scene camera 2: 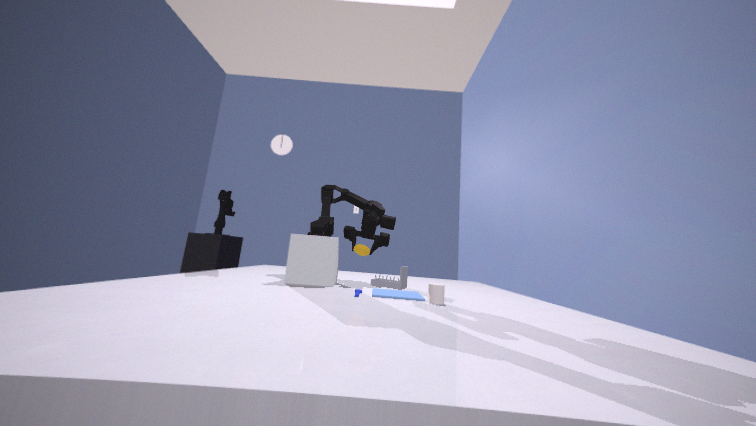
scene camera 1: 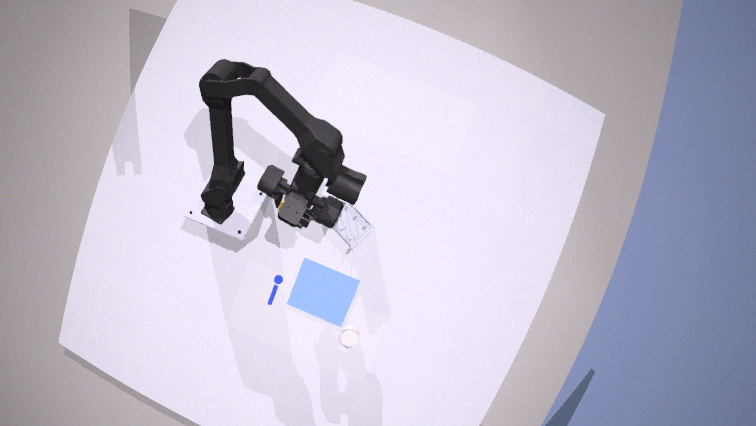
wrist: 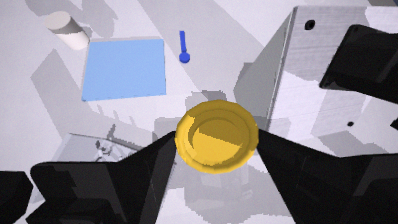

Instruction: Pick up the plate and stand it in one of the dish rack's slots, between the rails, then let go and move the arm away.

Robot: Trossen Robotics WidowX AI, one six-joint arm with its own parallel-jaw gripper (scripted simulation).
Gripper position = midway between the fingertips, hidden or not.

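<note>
Gripper [scene camera 1: 291,213] [scene camera 2: 361,252] [wrist: 215,134] holds a yellow plate [wrist: 216,136]. Grey dish rack visible [scene camera 1: 352,224] [wrist: 74,147]. Light blue mat [scene camera 1: 323,292] [wrist: 132,68] also visible.
</note>
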